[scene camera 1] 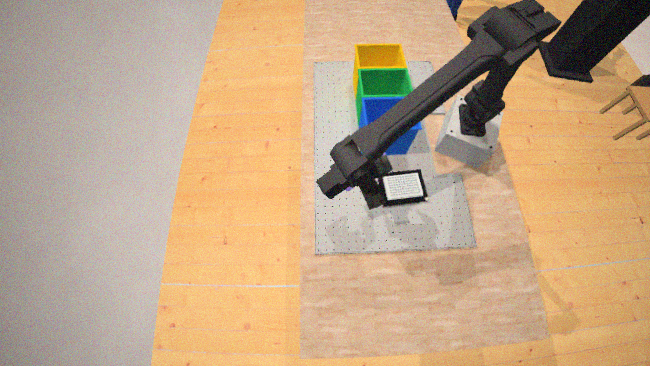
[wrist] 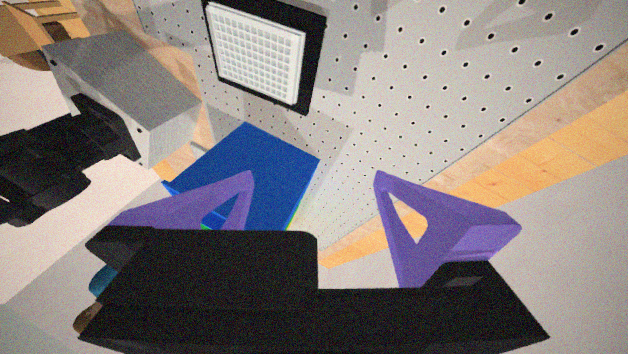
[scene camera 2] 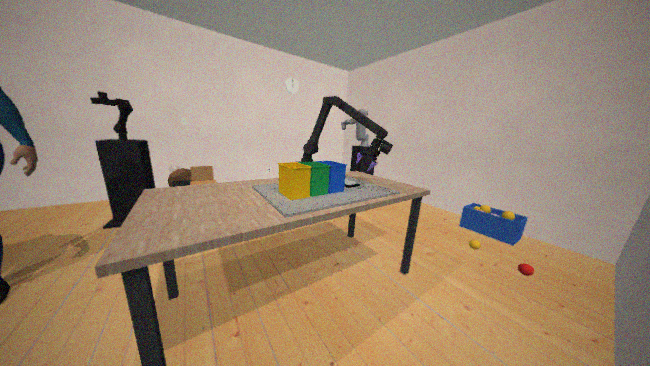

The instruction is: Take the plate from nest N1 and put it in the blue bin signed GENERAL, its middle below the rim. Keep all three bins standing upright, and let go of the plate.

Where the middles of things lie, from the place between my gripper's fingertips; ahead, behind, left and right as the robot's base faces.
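I see the white plate (scene camera 1: 407,185) 2 cm to the right of my hand, 14 cm behind it and 14 cm below it. The green bin (scene camera 1: 390,82) is 34 cm to the right of my hand, 5 cm behind it and 7 cm below it. The blue bin (scene camera 1: 372,108) is 7 cm behind my hand, 21 cm to the right of it and 7 cm below it, and the yellow bin (scene camera 1: 367,56) is 47 cm to the right of my hand, 3 cm behind it and 7 cm below it.
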